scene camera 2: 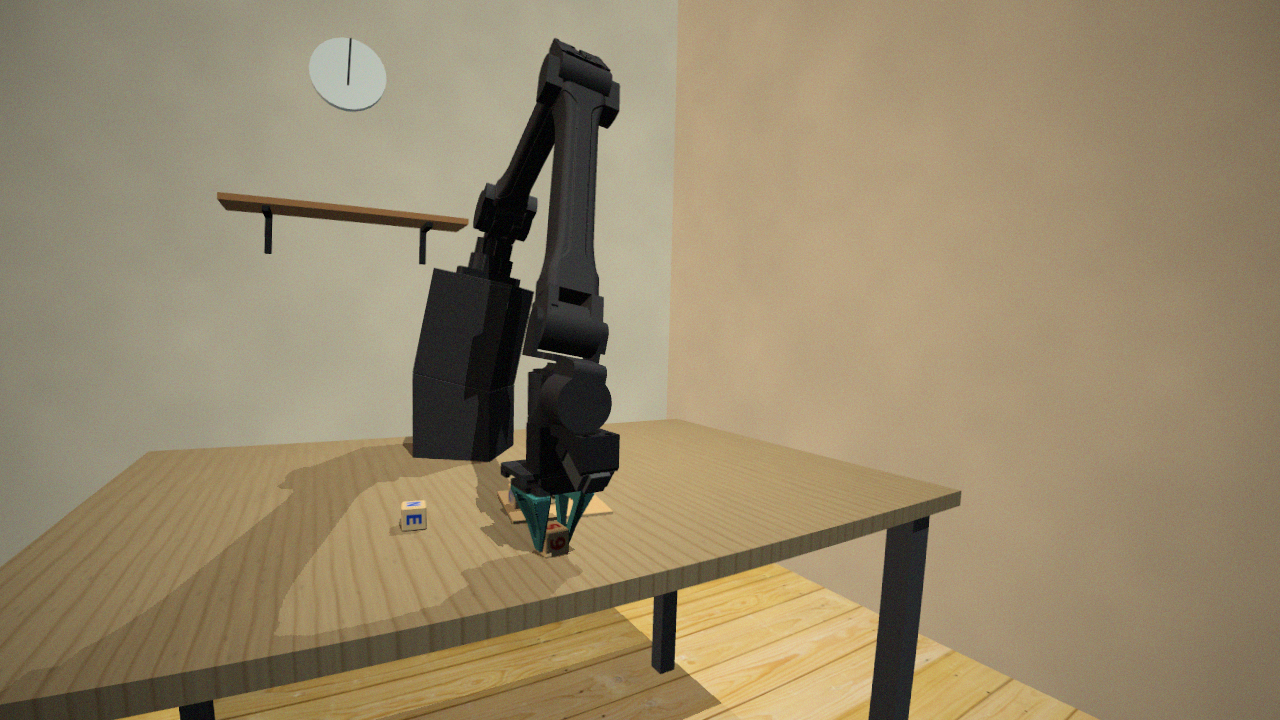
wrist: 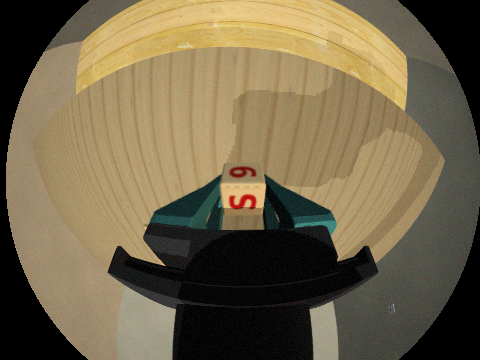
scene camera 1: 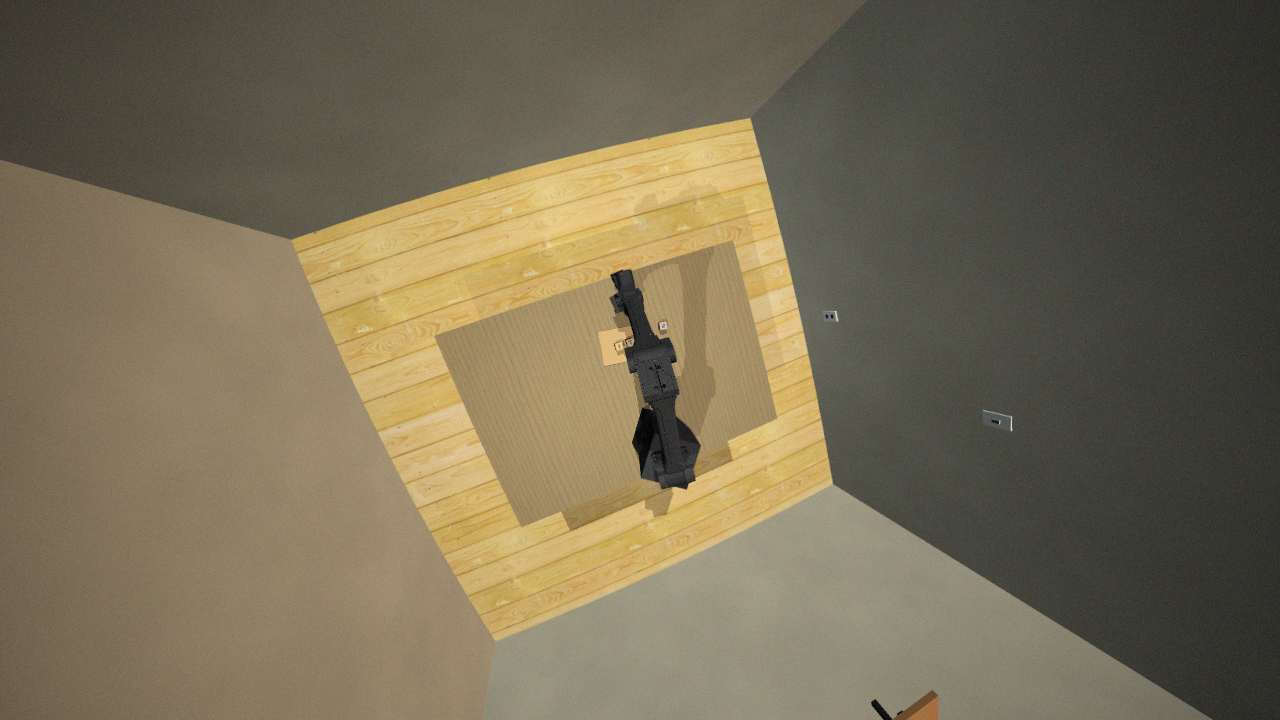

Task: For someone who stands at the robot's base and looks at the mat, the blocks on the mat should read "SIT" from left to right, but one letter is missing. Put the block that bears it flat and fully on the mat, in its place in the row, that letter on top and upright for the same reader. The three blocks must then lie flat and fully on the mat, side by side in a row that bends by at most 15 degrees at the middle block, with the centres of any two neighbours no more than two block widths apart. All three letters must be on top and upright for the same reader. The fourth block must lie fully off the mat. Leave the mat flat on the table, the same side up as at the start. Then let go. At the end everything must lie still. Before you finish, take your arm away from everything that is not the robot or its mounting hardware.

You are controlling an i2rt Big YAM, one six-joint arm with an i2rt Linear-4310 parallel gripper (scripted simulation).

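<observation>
A block and a tan mat are visible, together with my gripper. The wrist view, too, includes the gripper.
</observation>
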